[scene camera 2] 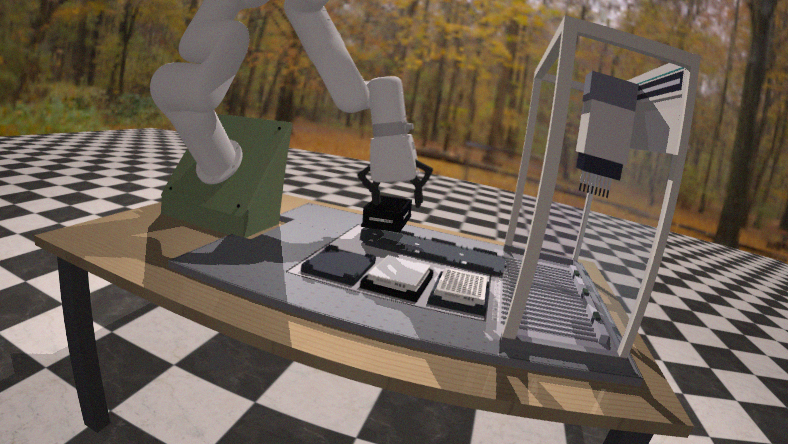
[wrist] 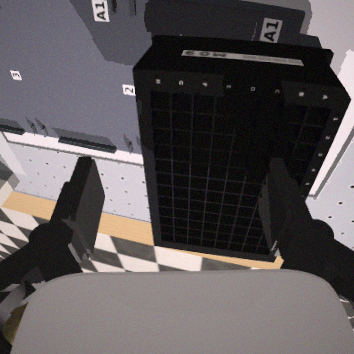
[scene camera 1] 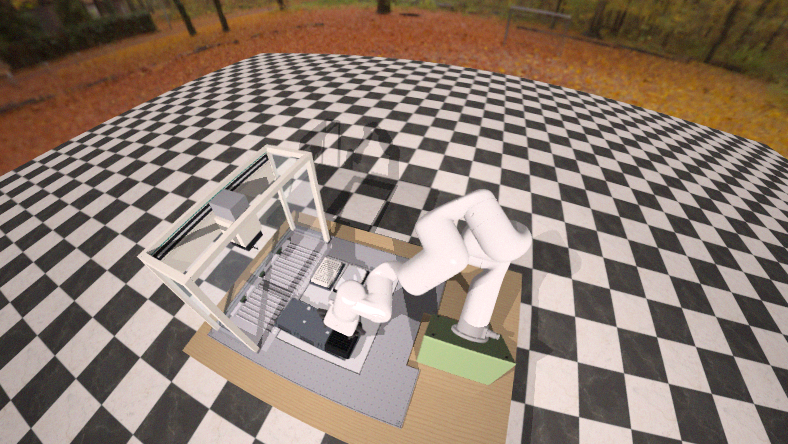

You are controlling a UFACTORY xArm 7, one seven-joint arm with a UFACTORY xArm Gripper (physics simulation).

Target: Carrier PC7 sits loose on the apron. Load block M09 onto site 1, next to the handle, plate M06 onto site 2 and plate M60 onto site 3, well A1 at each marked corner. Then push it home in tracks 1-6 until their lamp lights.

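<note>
Block M09 is black and lies over the handle end of carrier PC7. Its A1 corner is at the upper right in the wrist view, near an A1 mark. It hides the handle; I cannot tell whether it is level or seated in site 1. My gripper is open and empty. One finger is beside the block, the other over its top. Sites 2 and 3 are bare. A white plate and a white holed plate stand on holders, labels unreadable.
A dark empty holder stands beside the plates. The grooved tracks lie beyond the carrier, under a tall frame with a hanging pipette head. The arm's green base is at the opposite end.
</note>
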